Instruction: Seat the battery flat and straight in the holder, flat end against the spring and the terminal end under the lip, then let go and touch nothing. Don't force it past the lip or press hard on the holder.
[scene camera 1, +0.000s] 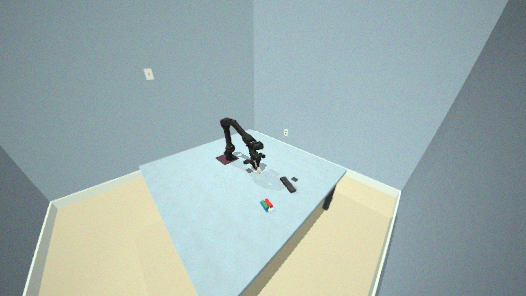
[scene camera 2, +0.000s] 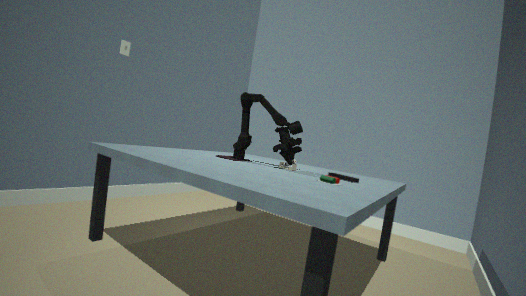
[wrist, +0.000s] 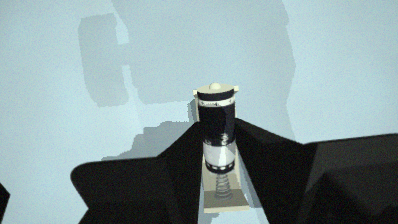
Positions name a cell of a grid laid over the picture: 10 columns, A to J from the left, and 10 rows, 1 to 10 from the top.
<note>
In view: the gripper (wrist: F6) and a battery (wrist: F5).
</note>
